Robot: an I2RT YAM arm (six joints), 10 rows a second.
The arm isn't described. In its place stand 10 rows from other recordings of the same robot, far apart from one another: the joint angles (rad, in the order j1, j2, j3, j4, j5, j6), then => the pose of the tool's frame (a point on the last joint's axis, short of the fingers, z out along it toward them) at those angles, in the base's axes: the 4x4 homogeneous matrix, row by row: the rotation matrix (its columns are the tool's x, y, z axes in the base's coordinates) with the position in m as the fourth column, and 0 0 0 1 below.
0.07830, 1.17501, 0.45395, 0.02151, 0.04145, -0.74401 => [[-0.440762 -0.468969 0.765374 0.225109], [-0.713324 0.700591 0.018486 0.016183], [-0.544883 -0.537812 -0.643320 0.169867], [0 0 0 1]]
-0.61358, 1.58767, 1.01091, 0.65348, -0.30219, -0.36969 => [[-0.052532 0.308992 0.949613 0.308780], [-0.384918 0.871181 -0.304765 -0.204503], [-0.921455 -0.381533 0.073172 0.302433], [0 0 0 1]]
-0.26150, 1.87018, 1.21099, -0.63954, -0.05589, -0.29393 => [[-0.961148 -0.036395 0.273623 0.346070], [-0.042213 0.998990 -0.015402 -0.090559], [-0.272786 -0.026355 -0.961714 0.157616], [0 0 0 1]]
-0.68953, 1.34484, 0.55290, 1.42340, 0.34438, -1.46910 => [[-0.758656 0.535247 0.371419 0.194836], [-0.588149 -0.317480 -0.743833 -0.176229], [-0.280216 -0.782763 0.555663 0.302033], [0 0 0 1]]
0.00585, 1.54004, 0.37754, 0.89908, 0.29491, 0.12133 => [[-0.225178 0.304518 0.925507 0.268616], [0.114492 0.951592 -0.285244 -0.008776], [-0.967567 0.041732 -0.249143 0.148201], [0 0 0 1]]
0.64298, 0.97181, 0.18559, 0.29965, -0.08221, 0.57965 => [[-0.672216 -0.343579 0.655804 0.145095], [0.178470 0.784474 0.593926 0.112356], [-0.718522 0.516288 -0.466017 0.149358], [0 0 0 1]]
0.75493, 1.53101, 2.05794, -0.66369, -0.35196, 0.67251 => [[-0.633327 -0.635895 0.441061 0.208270], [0.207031 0.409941 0.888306 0.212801], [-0.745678 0.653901 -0.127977 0.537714], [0 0 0 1]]
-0.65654, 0.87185, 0.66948, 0.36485, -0.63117, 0.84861 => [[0.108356 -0.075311 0.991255 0.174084], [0.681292 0.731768 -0.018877 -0.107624], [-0.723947 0.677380 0.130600 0.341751], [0 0 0 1]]
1.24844, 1.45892, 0.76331, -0.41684, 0.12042, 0.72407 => [[-0.825440 -0.504569 0.253101 0.088146], [-0.395453 0.836836 0.378579 0.250408], [-0.402823 0.212404 -0.890291 0.166846], [0 0 0 1]]
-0.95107, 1.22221, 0.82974, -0.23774, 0.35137, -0.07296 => [[-0.408857 0.898393 0.160392 0.144483], [0.455196 0.353089 -0.817389 -0.223597], [-0.790969 -0.261186 -0.553309 0.260050], [0 0 0 1]]
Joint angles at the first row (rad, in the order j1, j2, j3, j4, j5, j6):
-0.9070, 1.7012, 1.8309, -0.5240, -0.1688, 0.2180
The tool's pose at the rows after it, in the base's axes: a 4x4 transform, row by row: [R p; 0 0 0 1], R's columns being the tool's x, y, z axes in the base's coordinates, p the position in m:
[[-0.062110 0.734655 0.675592 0.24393], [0.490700 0.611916 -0.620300 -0.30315], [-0.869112 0.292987 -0.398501 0.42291], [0 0 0 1]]
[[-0.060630 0.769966 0.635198 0.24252], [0.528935 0.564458 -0.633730 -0.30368], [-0.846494 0.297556 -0.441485 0.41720], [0 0 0 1]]
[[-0.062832 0.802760 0.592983 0.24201], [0.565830 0.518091 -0.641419 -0.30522], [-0.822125 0.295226 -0.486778 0.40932], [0 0 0 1]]
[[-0.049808 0.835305 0.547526 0.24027], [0.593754 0.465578 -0.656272 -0.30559], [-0.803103 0.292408 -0.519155 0.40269], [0 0 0 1]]
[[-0.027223 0.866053 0.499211 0.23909], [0.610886 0.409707 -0.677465 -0.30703], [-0.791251 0.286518 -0.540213 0.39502], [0 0 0 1]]
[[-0.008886 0.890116 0.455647 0.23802], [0.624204 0.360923 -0.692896 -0.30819], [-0.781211 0.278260 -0.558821 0.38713], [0 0 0 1]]
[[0.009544 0.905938 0.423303 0.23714], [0.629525 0.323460 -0.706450 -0.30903], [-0.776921 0.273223 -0.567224 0.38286], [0 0 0 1]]
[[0.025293 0.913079 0.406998 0.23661], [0.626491 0.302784 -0.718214 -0.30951], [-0.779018 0.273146 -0.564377 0.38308], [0 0 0 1]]
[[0.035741 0.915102 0.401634 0.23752], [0.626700 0.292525 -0.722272 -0.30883], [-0.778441 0.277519 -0.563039 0.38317], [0 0 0 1]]
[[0.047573 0.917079 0.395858 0.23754], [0.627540 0.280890 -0.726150 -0.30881], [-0.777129 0.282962 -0.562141 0.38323], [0 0 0 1]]
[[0.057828 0.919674 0.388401 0.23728], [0.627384 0.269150 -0.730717 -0.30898], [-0.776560 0.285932 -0.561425 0.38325], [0 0 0 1]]
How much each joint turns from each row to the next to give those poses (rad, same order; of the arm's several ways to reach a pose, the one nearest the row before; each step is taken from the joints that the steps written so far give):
0.0001, -0.0008, 0.0012, -0.0225, 0.0183, 0.0412
-0.0001, 0.0042, -0.0001, -0.0412, 0.0404, 0.0244
0.0000, 0.0088, -0.0026, -0.0381, 0.0382, 0.0210
0.0000, 0.0000, -0.0134, -0.0229, 0.0450, 0.0282
0.0000, 0.0000, -0.0225, -0.0023, 0.0511, 0.0302
0.0001, -0.0004, -0.0244, 0.0004, 0.0439, 0.0252
-0.0001, 0.0000, -0.0134, 0.0011, 0.0339, 0.0205
0.0000, 0.0000, 0.0000, 0.0019, 0.0203, 0.0126
0.0039, 0.0000, 0.0000, 0.0008, 0.0099, 0.0119
0.0007, 0.0000, 0.0000, 0.0004, 0.0076, 0.0118
0.0000, 0.0000, 0.0001, 0.0000, 0.0088, 0.0095

